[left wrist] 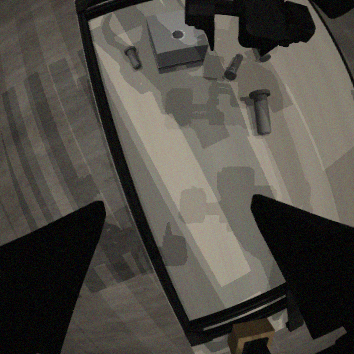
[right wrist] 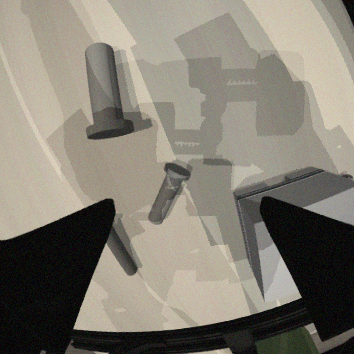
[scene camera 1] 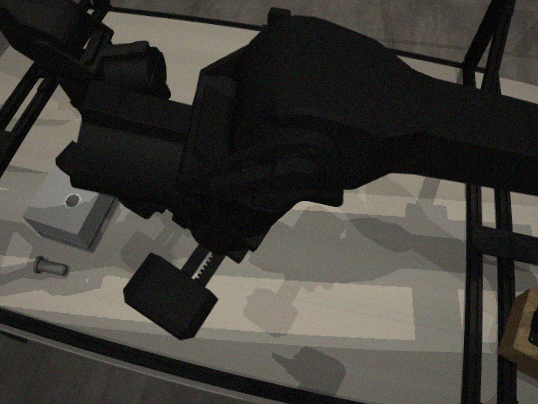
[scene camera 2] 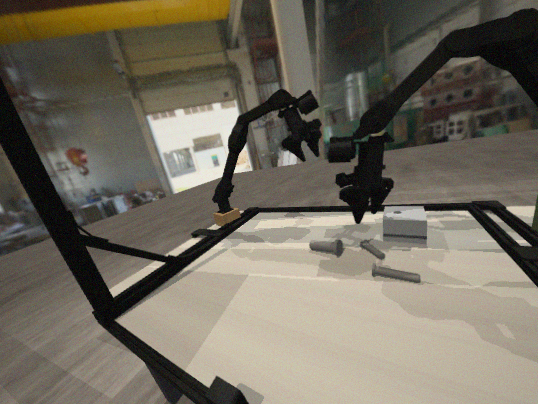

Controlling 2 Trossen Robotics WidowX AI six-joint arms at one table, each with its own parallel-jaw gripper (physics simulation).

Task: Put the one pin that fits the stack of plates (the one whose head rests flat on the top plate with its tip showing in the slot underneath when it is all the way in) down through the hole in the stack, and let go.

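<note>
A grey stack of plates [scene camera 1: 50,207] [scene camera 2: 406,229] [left wrist: 175,49] [right wrist: 287,197] has an open hole in its top. Four pins lie on the table: a thick pin [scene camera 2: 324,246] [left wrist: 262,116] [right wrist: 103,82], a medium pin [scene camera 2: 373,249] [left wrist: 233,67] [right wrist: 166,197], a long slim pin [scene camera 2: 397,274] [right wrist: 124,249], partly behind a finger in the right wrist view, and a short pin [scene camera 1: 51,267] [left wrist: 133,58] beside the stack. My right gripper [scene camera 2: 366,217] [left wrist: 236,51] [right wrist: 188,205] is open and empty above the table near the stack. My left gripper [scene camera 2: 310,157] [left wrist: 178,205] is open and empty, high up.
The left arm [scene camera 1: 310,100] covers much of scene camera 1. A dark frame [scene camera 1: 150,358] [scene camera 2: 145,290] [left wrist: 122,165] edges the table. A wooden block [scene camera 1: 520,332] [scene camera 2: 226,217] [left wrist: 250,330] is at the left arm's base.
</note>
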